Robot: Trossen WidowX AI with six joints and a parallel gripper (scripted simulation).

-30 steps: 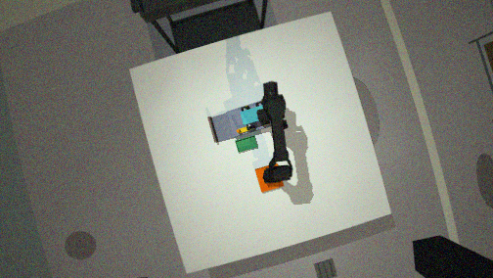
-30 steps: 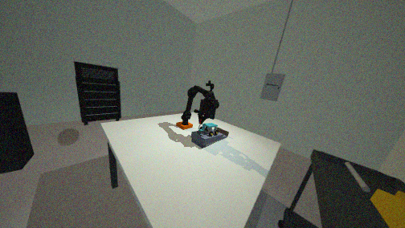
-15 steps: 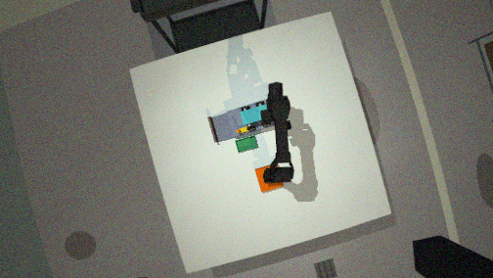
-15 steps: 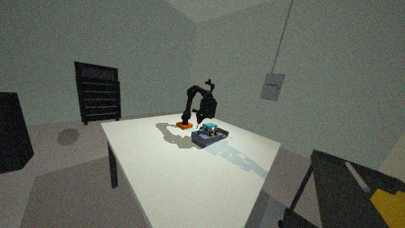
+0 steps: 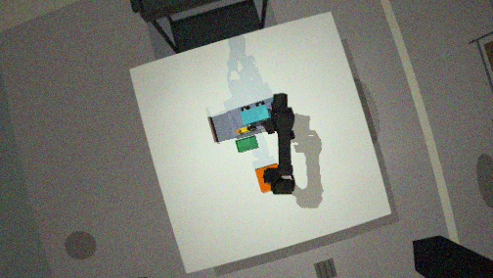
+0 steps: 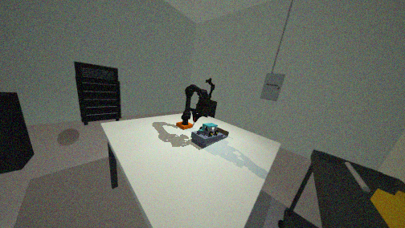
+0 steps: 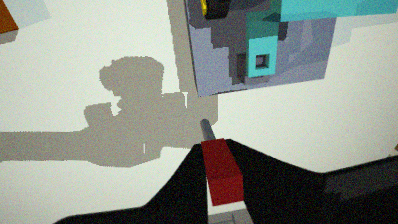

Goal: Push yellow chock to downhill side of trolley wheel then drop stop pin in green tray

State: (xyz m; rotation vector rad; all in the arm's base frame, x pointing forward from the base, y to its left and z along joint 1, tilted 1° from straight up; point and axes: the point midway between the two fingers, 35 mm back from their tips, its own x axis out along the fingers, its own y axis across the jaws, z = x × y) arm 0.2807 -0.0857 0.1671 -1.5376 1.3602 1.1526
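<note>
My gripper tip is now 210 mm to the right of the green tray, 180 mm above it and 90 mm past it. The rest, counted from my gripper tip: red-headed stop pin (right at my gripper tip); then grey ramp (140 mm to the left, 130 mm below, 60 mm ahead); then teal trolley (140 mm to the left, 70 mm below, 60 mm ahead).
</note>
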